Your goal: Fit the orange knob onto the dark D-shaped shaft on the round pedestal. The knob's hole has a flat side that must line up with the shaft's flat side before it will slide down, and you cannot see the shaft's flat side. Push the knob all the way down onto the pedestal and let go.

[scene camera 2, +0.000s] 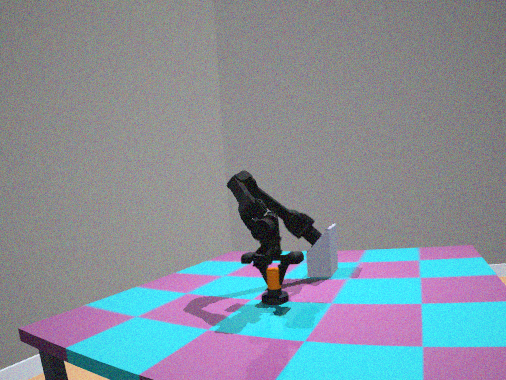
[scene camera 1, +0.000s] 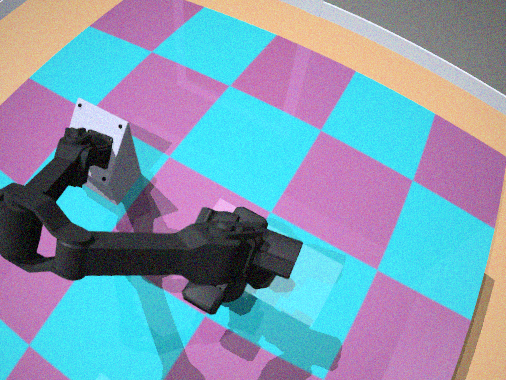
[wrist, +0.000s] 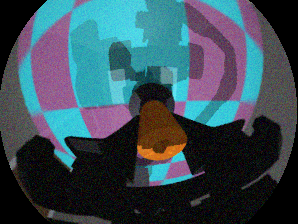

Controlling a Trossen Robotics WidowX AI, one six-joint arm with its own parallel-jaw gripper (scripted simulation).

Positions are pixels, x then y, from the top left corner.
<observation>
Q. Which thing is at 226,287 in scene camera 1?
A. My gripper.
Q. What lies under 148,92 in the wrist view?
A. A dark round pedestal.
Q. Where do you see an orange knob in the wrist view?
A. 160,137
</observation>
